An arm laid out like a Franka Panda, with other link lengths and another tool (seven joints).
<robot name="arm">
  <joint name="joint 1" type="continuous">
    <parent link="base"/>
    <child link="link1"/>
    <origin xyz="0 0 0.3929"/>
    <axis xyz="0 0 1"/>
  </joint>
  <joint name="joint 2" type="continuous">
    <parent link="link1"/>
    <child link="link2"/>
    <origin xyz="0 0 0" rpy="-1.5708 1.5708 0"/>
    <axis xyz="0 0 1"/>
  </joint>
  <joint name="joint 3" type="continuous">
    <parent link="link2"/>
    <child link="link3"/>
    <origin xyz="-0.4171 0 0" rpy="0 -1.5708 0"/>
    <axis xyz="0 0 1"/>
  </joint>
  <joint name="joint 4" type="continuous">
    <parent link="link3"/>
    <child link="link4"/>
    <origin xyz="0 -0.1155 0" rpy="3.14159 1.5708 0"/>
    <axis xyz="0 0 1"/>
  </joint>
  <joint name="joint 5" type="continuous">
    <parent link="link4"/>
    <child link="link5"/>
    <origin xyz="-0.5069 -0.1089 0" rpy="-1.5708 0 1.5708"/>
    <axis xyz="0 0 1"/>
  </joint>
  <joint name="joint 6" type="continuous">
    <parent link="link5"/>
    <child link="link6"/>
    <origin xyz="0 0 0" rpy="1.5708 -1.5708 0"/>
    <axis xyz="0 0 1"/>
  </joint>
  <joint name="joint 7" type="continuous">
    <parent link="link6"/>
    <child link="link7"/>
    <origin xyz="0 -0.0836 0" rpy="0 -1.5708 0"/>
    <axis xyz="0 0 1"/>
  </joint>
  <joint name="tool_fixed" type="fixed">
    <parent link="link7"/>
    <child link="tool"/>
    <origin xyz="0.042 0.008 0.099" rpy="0 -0.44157 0.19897"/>
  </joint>
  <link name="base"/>
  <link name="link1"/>
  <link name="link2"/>
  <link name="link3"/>
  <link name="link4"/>
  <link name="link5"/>
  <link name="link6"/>
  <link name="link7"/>
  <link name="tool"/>
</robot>
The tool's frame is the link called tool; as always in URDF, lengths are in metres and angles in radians. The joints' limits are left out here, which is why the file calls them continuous.
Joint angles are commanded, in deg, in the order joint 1, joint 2, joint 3, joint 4, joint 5, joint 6, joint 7. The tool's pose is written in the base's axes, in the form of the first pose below.
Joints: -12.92 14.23 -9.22 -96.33 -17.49 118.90 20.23
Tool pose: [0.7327 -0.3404 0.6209], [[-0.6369 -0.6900 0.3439], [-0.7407 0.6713 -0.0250], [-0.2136 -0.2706 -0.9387]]
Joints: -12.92 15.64 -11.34 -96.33 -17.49 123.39 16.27
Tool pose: [0.7351 -0.3677 0.6096], [[-0.5913 -0.7192 0.3648], [-0.7800 0.6249 -0.0325], [-0.2046 -0.3038 -0.9305]]
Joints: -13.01 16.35 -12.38 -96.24 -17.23 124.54 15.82
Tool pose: [0.7330 -0.3814 0.6031], [[-0.5955 -0.7134 0.3695], [-0.7771 0.6281 -0.0399], [-0.2036 -0.3109 -0.9284]]
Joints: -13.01 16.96 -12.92 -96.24 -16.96 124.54 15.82
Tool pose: [0.7318 -0.3878 0.5949], [[-0.6057 -0.7093 0.3606], [-0.7699 0.6369 -0.0404], [-0.2010 -0.3022 -0.9318]]
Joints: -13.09 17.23 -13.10 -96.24 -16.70 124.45 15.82
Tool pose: [0.7309 -0.3909 0.5910], [[-0.6117 -0.7063 0.3564], [-0.7650 0.6429 -0.0388], [-0.2017 -0.2963 -0.9335]]
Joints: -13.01 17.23 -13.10 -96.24 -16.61 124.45 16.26
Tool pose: [0.7312 -0.3896 0.5908], [[-0.6158 -0.7012 0.3593], [-0.7607 0.6479 -0.0394], [-0.2052 -0.2976 -0.9324]]
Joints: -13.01 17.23 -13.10 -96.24 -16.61 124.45 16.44
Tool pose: [0.7311 -0.3895 0.5908], [[-0.6178 -0.6989 0.3603], [-0.7589 0.6500 -0.0403], [-0.2060 -0.2983 -0.9320]]
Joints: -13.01 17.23 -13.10 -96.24 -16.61 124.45 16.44
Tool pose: [0.7311 -0.3895 0.5908], [[-0.6178 -0.6989 0.3603], [-0.7589 0.6500 -0.0403], [-0.2060 -0.2983 -0.9320]]
